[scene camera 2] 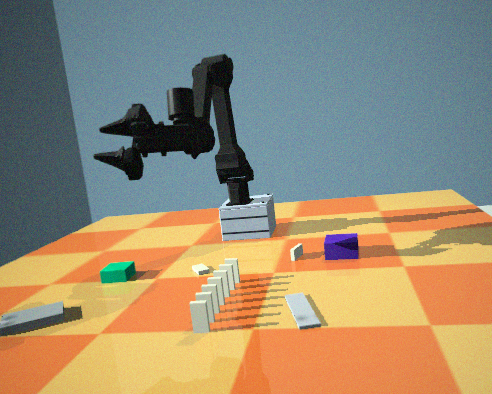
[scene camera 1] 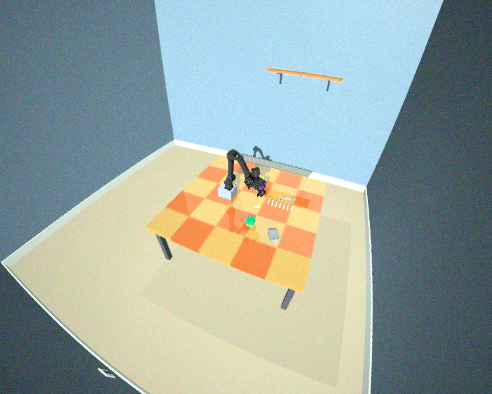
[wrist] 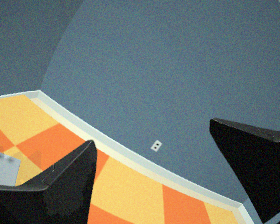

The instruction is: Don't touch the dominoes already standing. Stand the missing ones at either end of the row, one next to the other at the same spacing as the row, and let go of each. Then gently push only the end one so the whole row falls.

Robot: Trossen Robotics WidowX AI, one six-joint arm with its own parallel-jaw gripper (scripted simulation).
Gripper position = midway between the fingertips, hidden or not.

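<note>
My gripper (scene camera 2: 96, 143) is open and holds nothing, and I can see it in the wrist view too (wrist: 154, 136). There is also a purple block (scene camera 2: 336, 246), but in the wrist view the block is out of frame.
</note>
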